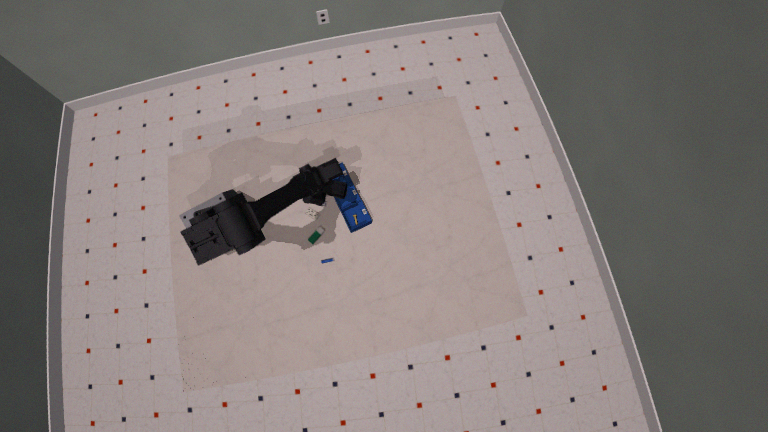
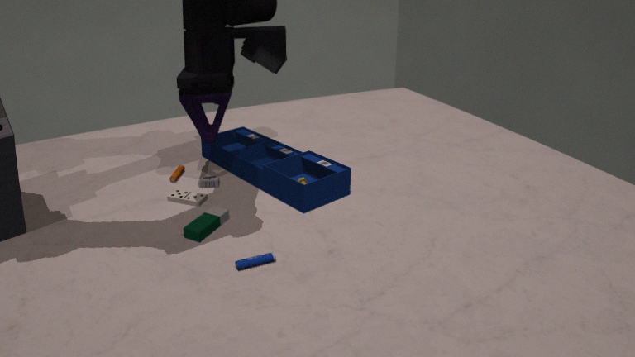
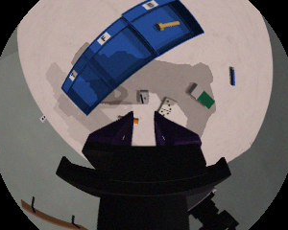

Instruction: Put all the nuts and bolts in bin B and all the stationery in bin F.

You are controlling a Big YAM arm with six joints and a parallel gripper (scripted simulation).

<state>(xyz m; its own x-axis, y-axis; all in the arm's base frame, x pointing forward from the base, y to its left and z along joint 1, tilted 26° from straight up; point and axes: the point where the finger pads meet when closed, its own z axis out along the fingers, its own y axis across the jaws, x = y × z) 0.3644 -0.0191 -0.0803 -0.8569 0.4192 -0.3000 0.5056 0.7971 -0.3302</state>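
My gripper is now 1 cm past the grey metal piece and 7 cm above it. Also, from my hand: white domino (5 cm behind, 2 cm to the right, 7 cm below); orange cylinder (3 cm behind, 6 cm to the left, 7 cm below); blue three-part bin (9 cm ahead, 1 cm to the right, 6 cm below).
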